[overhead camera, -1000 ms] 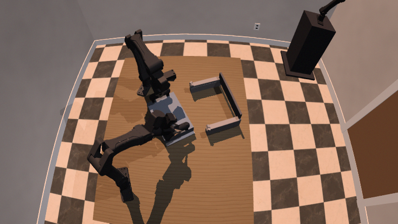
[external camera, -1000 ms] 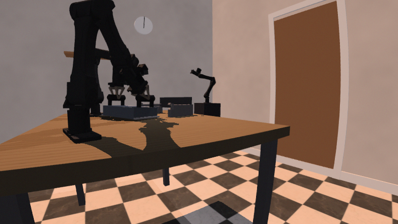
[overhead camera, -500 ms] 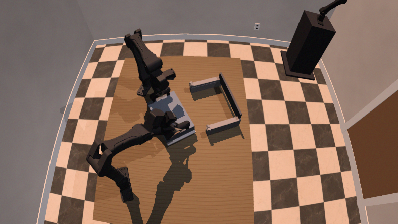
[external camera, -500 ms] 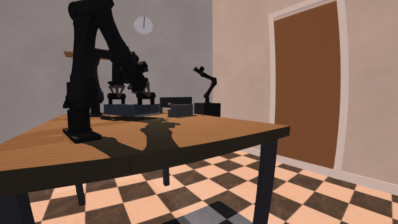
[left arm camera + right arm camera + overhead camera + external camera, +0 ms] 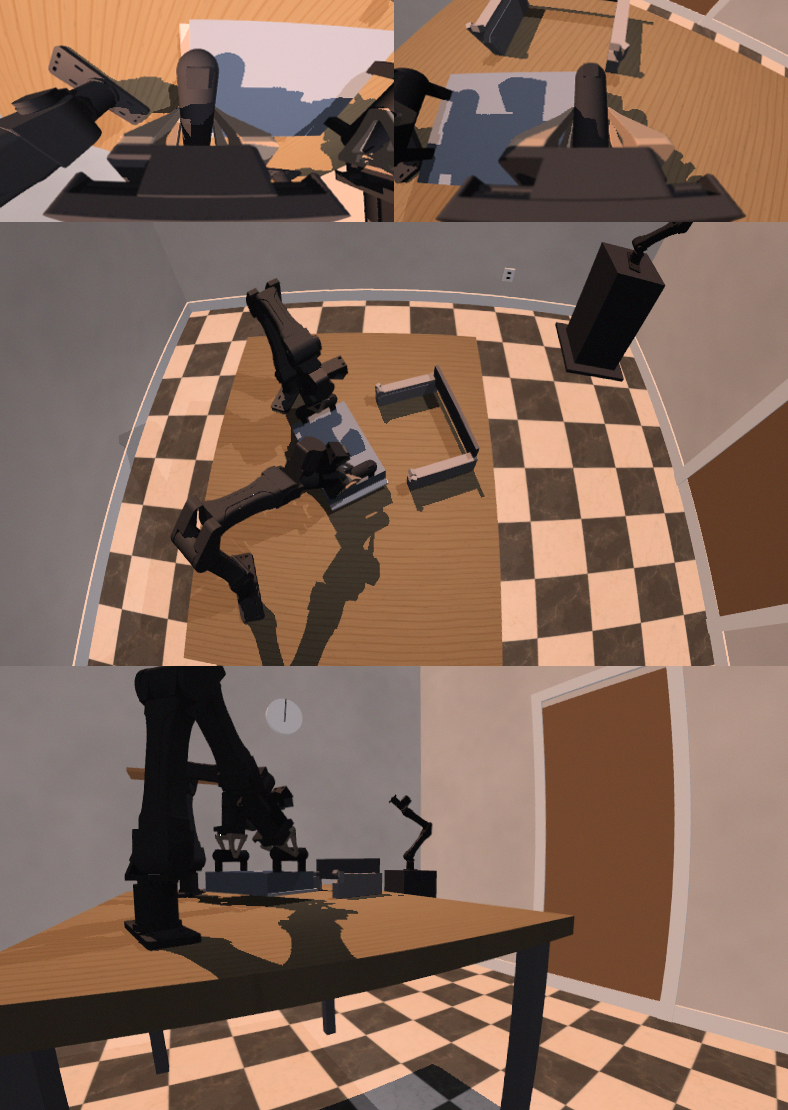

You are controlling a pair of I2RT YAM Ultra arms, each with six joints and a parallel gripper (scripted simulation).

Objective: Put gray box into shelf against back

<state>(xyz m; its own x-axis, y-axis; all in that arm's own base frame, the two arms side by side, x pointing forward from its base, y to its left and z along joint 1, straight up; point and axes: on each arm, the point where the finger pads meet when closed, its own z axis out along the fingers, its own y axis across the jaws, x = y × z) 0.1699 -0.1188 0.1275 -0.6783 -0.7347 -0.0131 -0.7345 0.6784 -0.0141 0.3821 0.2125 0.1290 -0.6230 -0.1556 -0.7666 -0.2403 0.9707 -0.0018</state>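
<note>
My left gripper is now 100 mm to the left of the gray box, 70 mm short of it and 50 mm above it. From my left hand the other things lie so: shelf back wall: 400 mm ahead, 50 mm to the left, 50 mm below.
My right hand is 7 cm past the gray box, 10 cm to the right of it and 5 cm above it. The rest, counted from my right hand: shelf back wall: 26 cm ahead, 26 cm to the left, 5 cm below.
</note>
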